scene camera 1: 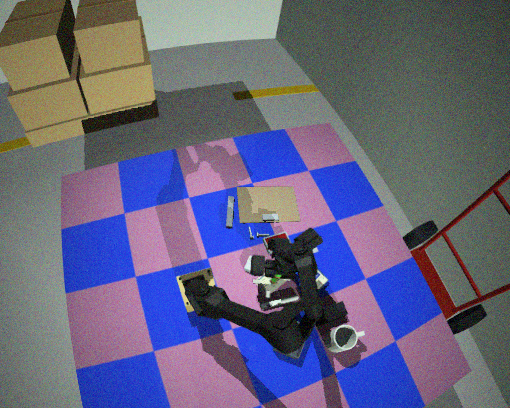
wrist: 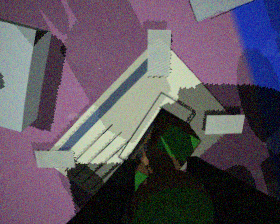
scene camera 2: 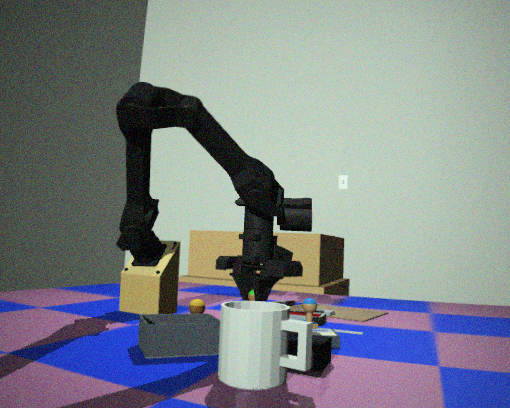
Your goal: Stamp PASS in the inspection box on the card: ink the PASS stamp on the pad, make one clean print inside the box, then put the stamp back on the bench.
Note:
In view: my gripper (scene camera 2: 254,311), a white mug (scene camera 2: 253,354), a black block (scene camera 2: 321,345) and a white card (wrist: 99,141).
My gripper is seen too in scene camera 1 (scene camera 1: 276,276) and in the wrist view (wrist: 160,166). The wrist view does not show the white mug: it is out of frame. The wrist view does not show the black block: it is out of frame.

